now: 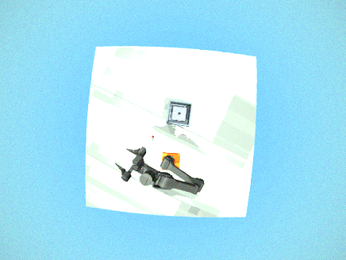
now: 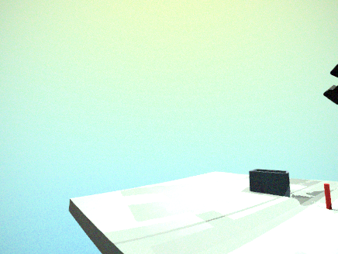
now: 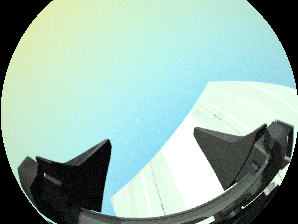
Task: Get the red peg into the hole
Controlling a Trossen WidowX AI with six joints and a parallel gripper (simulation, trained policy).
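Now: gripper tip 70 mm short of the red peg, 120 mm to the left of it and 370 mm above it. Round my gripper tip: grey box: 220 mm ahead, 320 mm to the right, 380 mm below; grey plate: 220 mm ahead, 320 mm to the right, 360 mm below.
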